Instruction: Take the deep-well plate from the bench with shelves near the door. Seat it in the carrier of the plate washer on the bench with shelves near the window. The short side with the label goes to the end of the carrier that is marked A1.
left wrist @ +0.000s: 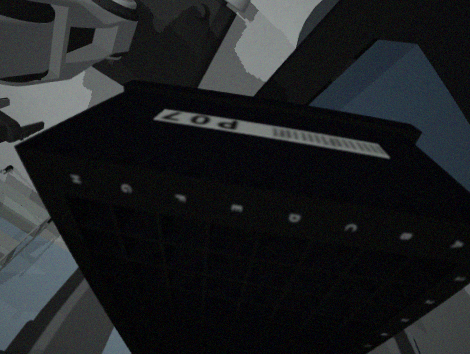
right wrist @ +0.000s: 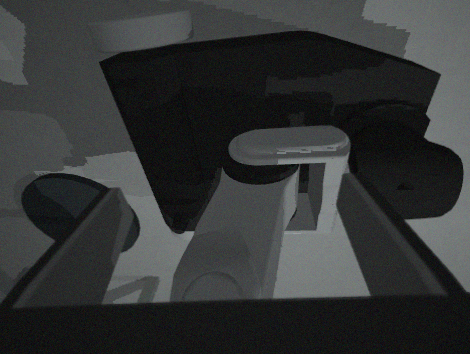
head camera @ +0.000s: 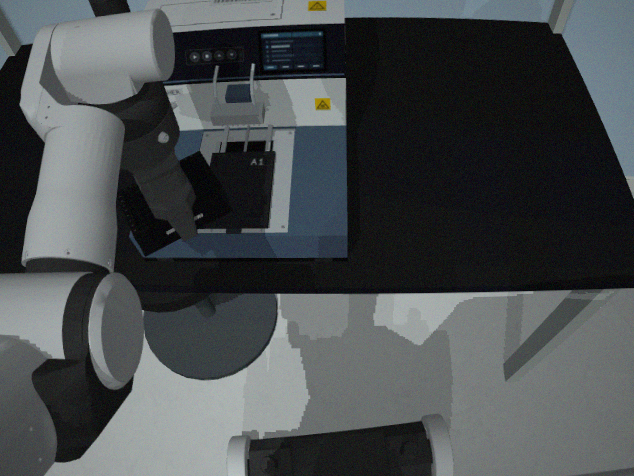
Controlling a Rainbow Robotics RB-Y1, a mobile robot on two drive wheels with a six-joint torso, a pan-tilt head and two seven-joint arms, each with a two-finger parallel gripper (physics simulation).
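Frame: origin at the robot's base, x right, y back, z down, level; metres.
Where they show: left gripper, fingertip midpoint: [left wrist: 243, 236] [head camera: 176, 211]; right gripper, fingertip midpoint: [left wrist: 25, 113] [right wrist: 230, 195]; robot's base, link origin: [head camera: 340, 466].
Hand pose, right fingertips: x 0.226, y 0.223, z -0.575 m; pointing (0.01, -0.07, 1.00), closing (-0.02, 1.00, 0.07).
Things, the pixels of their top centre, and the offset from my right fingertips. "spot": a spot on its surface instead. Level surfaces: height alone.
- black deep-well plate, top centre: [left wrist: 228, 343] [head camera: 167, 191] dx -0.406, dy -0.473, dz -0.436 m
- dark carrier, surface spot: [head camera: 248, 197] spot: dx -0.327, dy -0.565, dz -0.283 m
- washer's manifold head, top centre: [head camera: 236, 108] dx -0.331, dy -0.689, dz -0.362 m
- black bench top, surface height: dz -0.187 m
- slanting bench leg, surface spot: [head camera: 542, 333] spot: dx +0.319, dy -0.436, dz +0.230 m
The black deep-well plate [head camera: 205, 187] [left wrist: 200, 160] is held in my left gripper [head camera: 186, 225], which is shut on it. In the head view it is turned at an angle and overlaps the washer's front left corner and the left part of the carrier. Its height above them is hard to tell. Its white P07 label [head camera: 199, 217] [left wrist: 260, 131] is on the short side toward the bench's front. The dark carrier [head camera: 248, 197] lies on the plate washer [head camera: 320, 189], with its A1 mark [head camera: 257, 161] at the far end. My right gripper [right wrist: 230, 195] is open and empty.
The washer's manifold head [head camera: 238, 112] with two upright tubes stands behind the carrier. The washer stands on the black bench top [head camera: 460, 153]. A round stool [head camera: 220, 348] is below the bench's front edge. A slanting bench leg [head camera: 542, 333] shows at the right.
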